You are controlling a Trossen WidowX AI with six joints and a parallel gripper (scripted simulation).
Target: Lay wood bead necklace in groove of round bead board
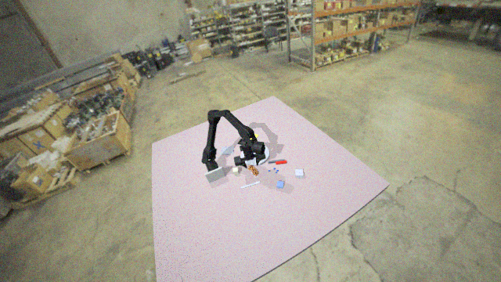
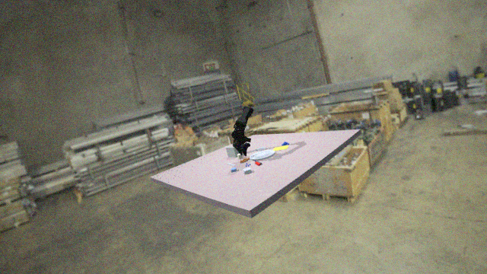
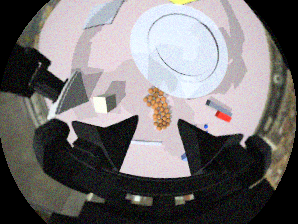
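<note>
Right now my gripper tip is 10 cm to the left of the white stick, 5 cm past it and 4 cm above it. The rest, counted from my gripper tip: cream cube 10 cm behind, 3 cm to the left, 2 cm below; red-handled tool 18 cm ahead, 4 cm below, 2 cm to the right; blue block 18 cm to the right, 11 cm ahead, 3 cm below.
</note>
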